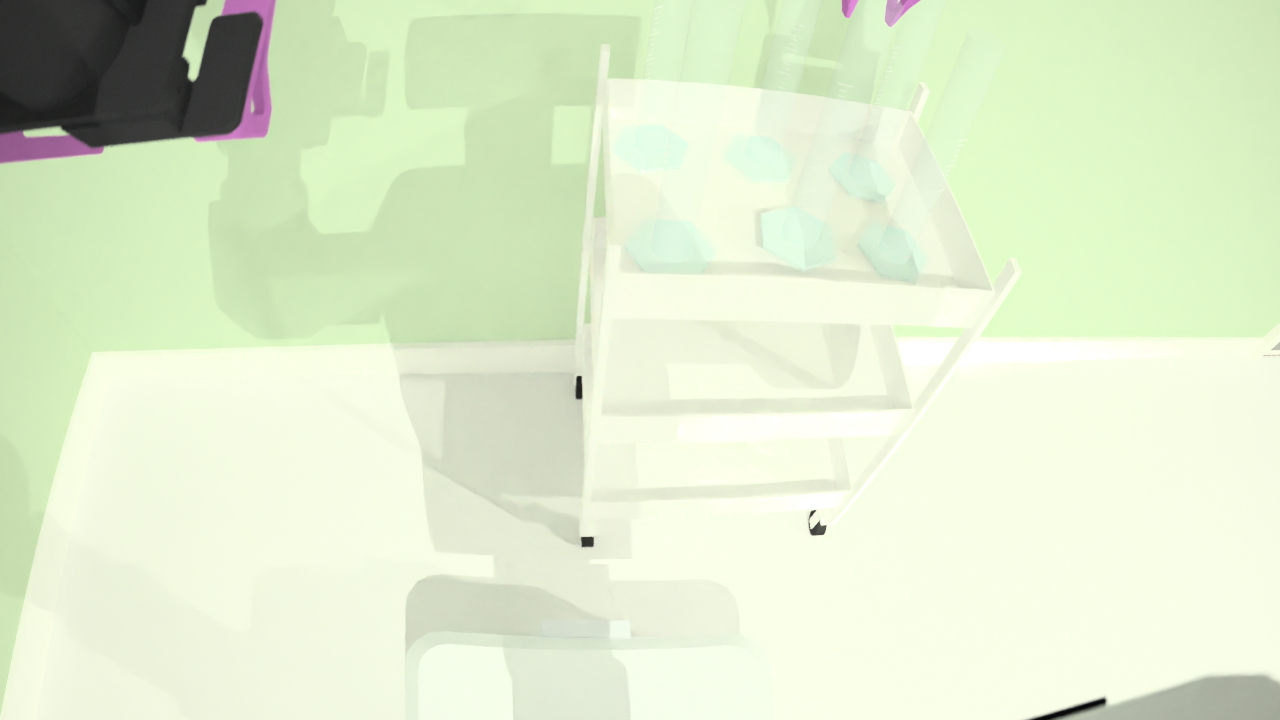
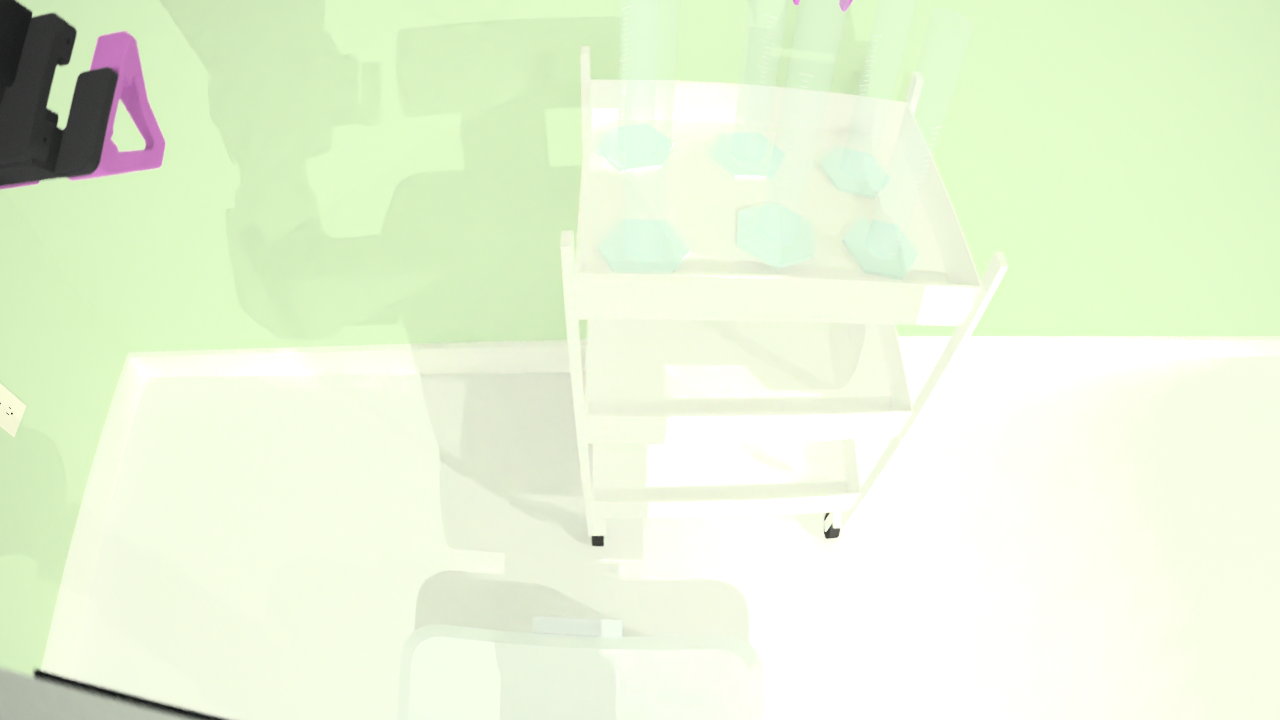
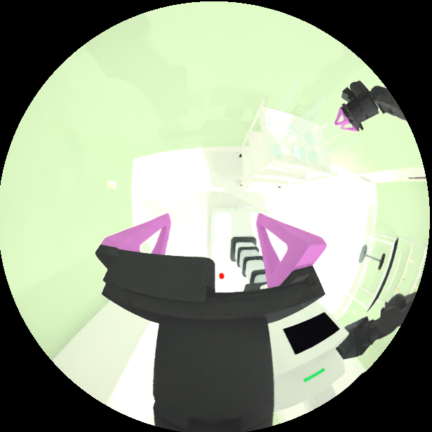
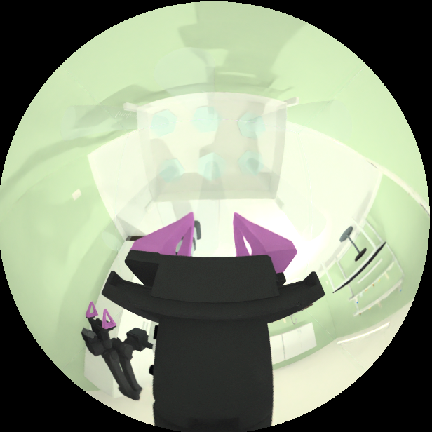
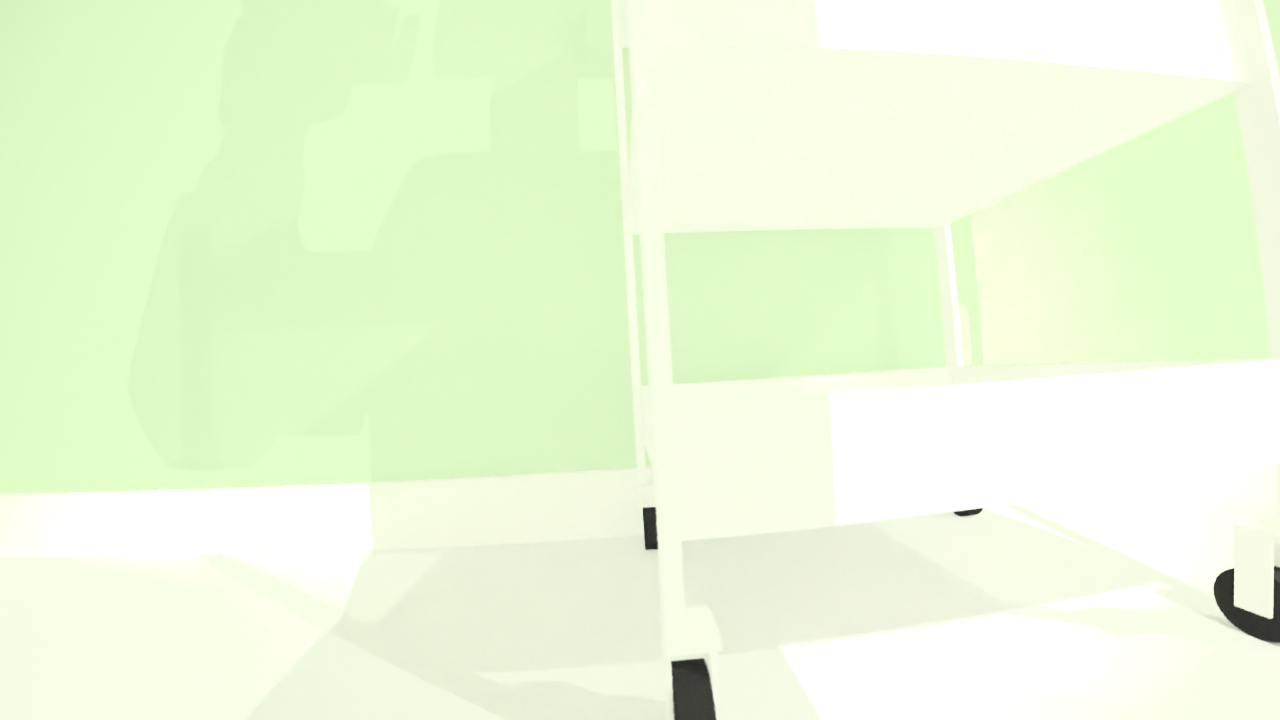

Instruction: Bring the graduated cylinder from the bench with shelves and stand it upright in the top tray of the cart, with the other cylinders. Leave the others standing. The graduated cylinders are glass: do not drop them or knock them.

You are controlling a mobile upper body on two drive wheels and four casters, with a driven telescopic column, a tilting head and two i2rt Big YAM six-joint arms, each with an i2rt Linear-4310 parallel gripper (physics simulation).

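Frame: origin at the left arm's base, x ahead, y left, z up, level; centimetres.
Where they show: left gripper, fingertip midpoint: (image 1: 180,131) (image 2: 97,164); right gripper, fingertip midpoint: (image 1: 866,19) (image 2: 818,5).
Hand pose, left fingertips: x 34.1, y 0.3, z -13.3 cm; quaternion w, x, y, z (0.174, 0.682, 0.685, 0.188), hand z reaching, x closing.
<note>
Each offset is from my left fingertips to the centre of the thing. "spot": to the spot under its first point.
The held graduated cylinder, clear with a pale teal base {spot: dx +29.6, dy -44.0, dz -39.1 cm} (image 1: 796,238) (image 2: 775,234) (image 4: 211,166), is upright at the middle of the near row in the white cart's top tray {spot: dx +21.5, dy -41.6, dz -39.5 cm} (image 1: 787,298) (image 2: 760,295). I cannot tell whether its base touches the tray floor. My right gripper (image 1: 871,7) (image 2: 820,2) (image 4: 213,217) is shut on it, high on the tube. Other cylinders stand around it: one at near left (image 1: 669,246), one at near right (image 1: 890,251), and a far row of three {spot: dx +45.5, dy -29.5, dz -41.0 cm} (image 1: 651,147) {spot: dx +45.2, dy -42.9, dz -41.1 cm} (image 1: 759,157) (image 1: 861,176). My left gripper (image 3: 213,217) (image 4: 97,304) is open and empty, away from the cart.
The cart's corner posts (image 1: 971,335) (image 2: 574,358) rise above the tray edge. Two lower shelves (image 1: 751,425) (image 1: 716,503) are below. A green wall is behind the cart. My pale base (image 1: 680,641) is in front of it. A shelved bench (image 4: 364,267) and a stool (image 4: 346,233) stand farther away.
</note>
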